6 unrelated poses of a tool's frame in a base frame.
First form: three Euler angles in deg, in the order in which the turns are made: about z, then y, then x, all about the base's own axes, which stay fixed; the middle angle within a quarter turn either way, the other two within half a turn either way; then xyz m.
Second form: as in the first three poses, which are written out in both.
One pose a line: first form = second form
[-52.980 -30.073 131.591 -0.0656 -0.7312 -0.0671] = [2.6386 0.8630 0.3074 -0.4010 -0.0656 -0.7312 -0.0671]
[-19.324 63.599 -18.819 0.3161 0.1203 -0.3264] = [1.2461 -0.3843 0.8383 -0.3867 0.3161 0.1203 -0.3264]
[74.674 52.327 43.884 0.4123 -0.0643 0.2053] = [1.9480 0.6223 0.1472 0.7688 0.4123 -0.0643 0.2053]
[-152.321 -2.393 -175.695 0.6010 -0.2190 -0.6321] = [3.0831 -0.2383 -0.9707 -0.0315 0.6010 -0.2190 -0.6321]
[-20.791 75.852 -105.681 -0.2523 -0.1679 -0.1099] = [2.3614 -0.7410 0.2722 -0.6139 -0.2523 -0.1679 -0.1099]
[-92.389 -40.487 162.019 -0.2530 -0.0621 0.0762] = [2.8503 -0.6878 -0.6381 0.3460 -0.2530 -0.0621 0.0762]
